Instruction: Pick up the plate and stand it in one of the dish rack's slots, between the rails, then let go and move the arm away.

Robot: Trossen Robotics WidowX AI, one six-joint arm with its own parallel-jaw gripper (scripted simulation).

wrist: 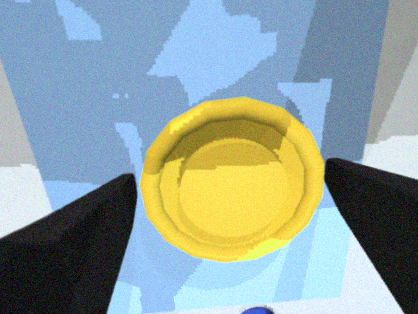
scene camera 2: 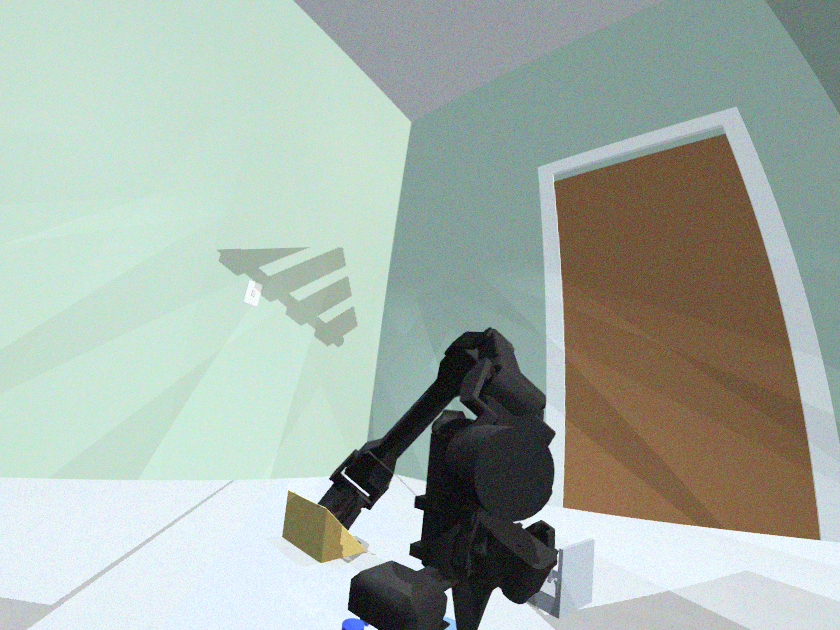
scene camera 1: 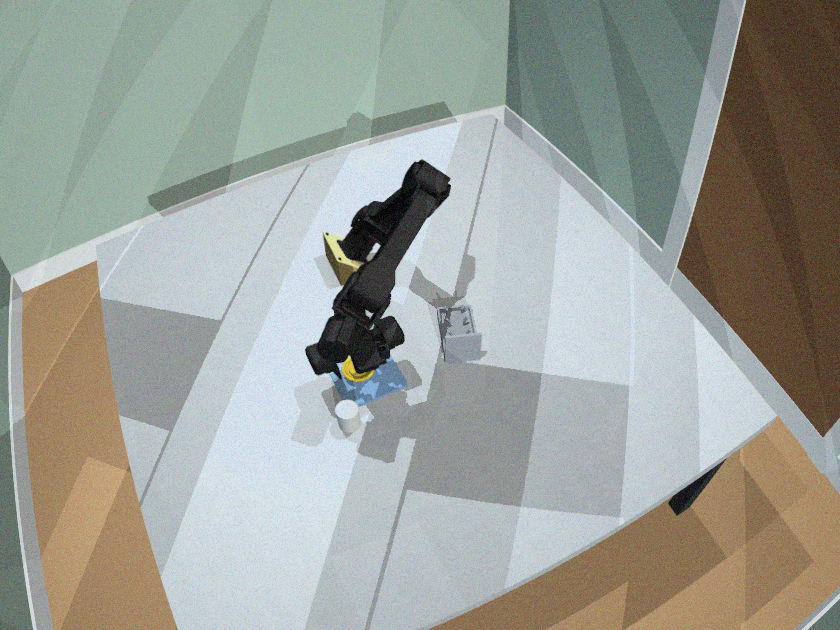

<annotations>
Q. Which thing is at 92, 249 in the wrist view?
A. My gripper.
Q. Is my gripper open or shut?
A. Open.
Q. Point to a light blue mat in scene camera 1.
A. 387, 379
</annotations>
